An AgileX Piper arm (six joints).
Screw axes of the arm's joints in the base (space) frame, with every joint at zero. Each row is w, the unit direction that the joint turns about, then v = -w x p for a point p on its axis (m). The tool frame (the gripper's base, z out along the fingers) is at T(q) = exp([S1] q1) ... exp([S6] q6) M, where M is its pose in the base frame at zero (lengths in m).
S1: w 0 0 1 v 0 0 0
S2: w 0 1 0 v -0.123 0 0
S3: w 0 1 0 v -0.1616 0 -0.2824
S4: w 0.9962 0 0.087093 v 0 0.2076 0
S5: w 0 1 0 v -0.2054 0 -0.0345
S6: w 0.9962 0 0.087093 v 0 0.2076 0
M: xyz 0.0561 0 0.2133 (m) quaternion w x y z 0.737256 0 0.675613 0
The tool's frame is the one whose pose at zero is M.
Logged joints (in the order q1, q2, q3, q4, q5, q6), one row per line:
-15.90, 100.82, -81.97, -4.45, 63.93, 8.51
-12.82, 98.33, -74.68, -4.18, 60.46, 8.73
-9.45, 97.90, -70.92, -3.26, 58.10, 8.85
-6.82, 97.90, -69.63, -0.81, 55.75, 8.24
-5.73, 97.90, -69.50, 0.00, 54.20, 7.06
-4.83, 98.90, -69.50, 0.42, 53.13, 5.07
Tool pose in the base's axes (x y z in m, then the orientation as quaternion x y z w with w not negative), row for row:
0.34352, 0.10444, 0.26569, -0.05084, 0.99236, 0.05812, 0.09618
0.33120, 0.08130, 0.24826, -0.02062, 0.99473, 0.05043, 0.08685
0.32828, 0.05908, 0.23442, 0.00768, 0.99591, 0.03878, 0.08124
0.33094, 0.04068, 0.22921, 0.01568, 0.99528, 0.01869, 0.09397
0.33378, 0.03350, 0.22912, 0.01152, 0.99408, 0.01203, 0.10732
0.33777, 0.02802, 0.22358, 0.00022, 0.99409, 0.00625, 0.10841
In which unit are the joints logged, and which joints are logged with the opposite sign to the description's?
The joints are logged in degrees. Opposite sign: q1, q4.
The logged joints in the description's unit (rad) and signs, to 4 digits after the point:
0.2775, 1.7596, -1.4306, 0.0777, 1.1158, 0.1485
0.2238, 1.7162, -1.3034, 0.0730, 1.0552, 0.1524
0.1649, 1.7087, -1.2378, 0.0569, 1.0140, 0.1545
0.1190, 1.7087, -1.2153, 0.0141, 0.9730, 0.1438
0.1000, 1.7087, -1.2130, 0.0000, 0.9460, 0.1232
0.0843, 1.7261, -1.2130, -0.0073, 0.9273, 0.0885

